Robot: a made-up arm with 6 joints.
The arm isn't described. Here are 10 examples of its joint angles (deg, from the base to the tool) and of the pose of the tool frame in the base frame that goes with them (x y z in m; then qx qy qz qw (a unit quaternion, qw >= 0)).
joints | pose
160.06 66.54 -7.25 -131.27 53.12 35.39 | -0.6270 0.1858 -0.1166 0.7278 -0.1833 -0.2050 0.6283
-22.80 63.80 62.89 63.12 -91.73 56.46 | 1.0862 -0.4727 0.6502 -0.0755 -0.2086 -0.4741 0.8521
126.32 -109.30 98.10 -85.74 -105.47 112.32 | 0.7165 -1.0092 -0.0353 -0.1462 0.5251 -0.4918 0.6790
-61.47 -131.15 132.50 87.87 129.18 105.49 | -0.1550 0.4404 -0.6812 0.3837 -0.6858 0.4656 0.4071
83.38 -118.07 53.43 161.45 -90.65 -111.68 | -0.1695 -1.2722 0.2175 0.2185 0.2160 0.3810 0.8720
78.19 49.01 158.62 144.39 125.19 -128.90 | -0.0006 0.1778 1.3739 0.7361 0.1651 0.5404 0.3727
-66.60 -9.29 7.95 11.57 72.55 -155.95 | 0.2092 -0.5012 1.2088 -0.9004 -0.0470 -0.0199 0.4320
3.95 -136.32 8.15 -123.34 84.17 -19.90 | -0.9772 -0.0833 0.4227 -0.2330 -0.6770 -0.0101 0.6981
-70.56 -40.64 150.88 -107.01 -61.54 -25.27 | -0.3021 1.0291 0.6969 0.6930 -0.2319 0.2934 0.6164
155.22 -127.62 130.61 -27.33 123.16 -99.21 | 0.5922 -0.2724 -0.5988 0.4453 0.6382 -0.5980 0.1917
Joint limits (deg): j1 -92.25..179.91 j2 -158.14..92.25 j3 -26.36..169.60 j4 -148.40..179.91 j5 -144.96..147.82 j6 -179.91..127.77
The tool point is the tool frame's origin. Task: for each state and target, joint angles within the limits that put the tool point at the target. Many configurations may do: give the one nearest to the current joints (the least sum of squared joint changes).
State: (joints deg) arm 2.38 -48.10 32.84 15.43 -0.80 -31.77
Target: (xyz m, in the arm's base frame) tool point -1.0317 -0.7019 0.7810
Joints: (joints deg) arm 34.11 -83.11 71.44 15.44 0.95 -33.08
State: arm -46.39 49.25 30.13 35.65 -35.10 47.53
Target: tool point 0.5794 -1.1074 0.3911
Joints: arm -61.71 74.58 63.63 37.91 -21.16 48.99
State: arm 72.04 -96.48 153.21 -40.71 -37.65 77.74
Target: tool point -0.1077 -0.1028 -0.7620
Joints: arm 40.59 -146.17 145.64 -53.04 -33.29 73.57
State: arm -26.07 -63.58 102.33 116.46 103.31 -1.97
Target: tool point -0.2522 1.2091 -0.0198
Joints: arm -74.45 -101.91 103.47 116.33 96.65 4.94
